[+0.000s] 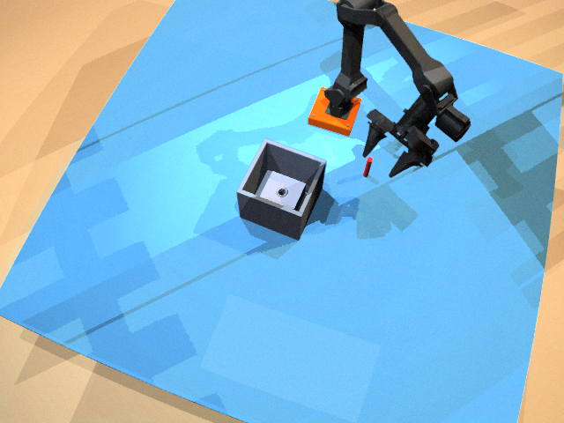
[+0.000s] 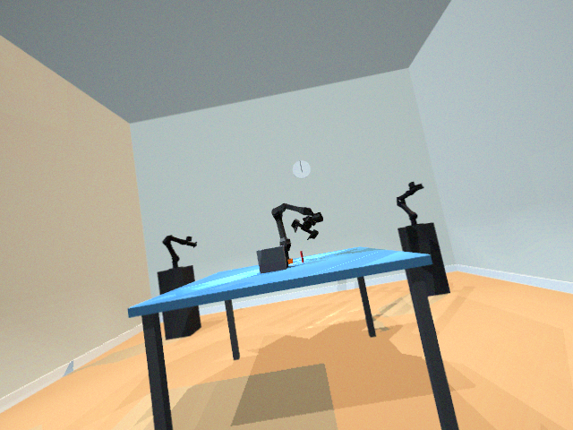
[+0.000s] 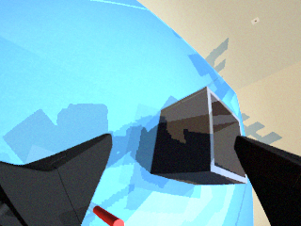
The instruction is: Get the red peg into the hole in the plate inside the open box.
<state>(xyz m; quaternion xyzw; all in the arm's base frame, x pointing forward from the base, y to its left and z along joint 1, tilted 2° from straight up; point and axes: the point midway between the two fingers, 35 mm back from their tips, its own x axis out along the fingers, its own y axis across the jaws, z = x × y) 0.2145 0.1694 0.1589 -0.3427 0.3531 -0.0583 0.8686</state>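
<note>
My gripper tip is now 8 cm past the red peg, 3 cm to the left of it and 14 cm above it. From my gripper tip the other things lie so: grey plate 8 cm ahead, 20 cm to the right, 13 cm below.
</note>
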